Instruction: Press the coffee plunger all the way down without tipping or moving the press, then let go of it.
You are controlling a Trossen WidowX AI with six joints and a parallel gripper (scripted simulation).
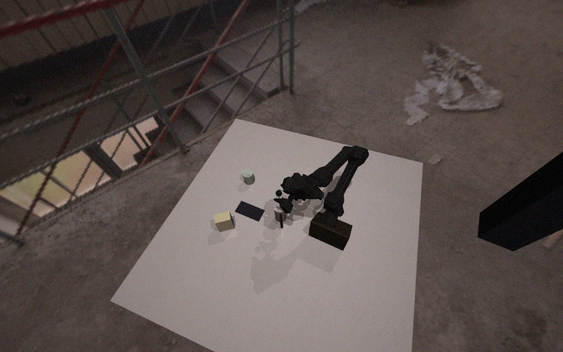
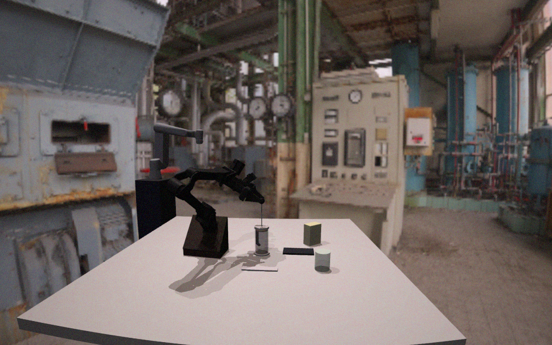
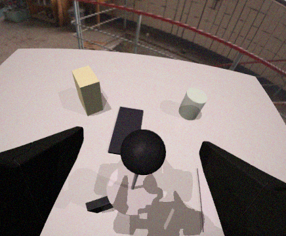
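Right now my gripper tip is 13 cm above the coffee press, 1 cm to the right of it and 1 cm past it. The rest, counted from my gripper tip: pale green cylinder 28 cm ahead, 22 cm below, 13 cm to the right.
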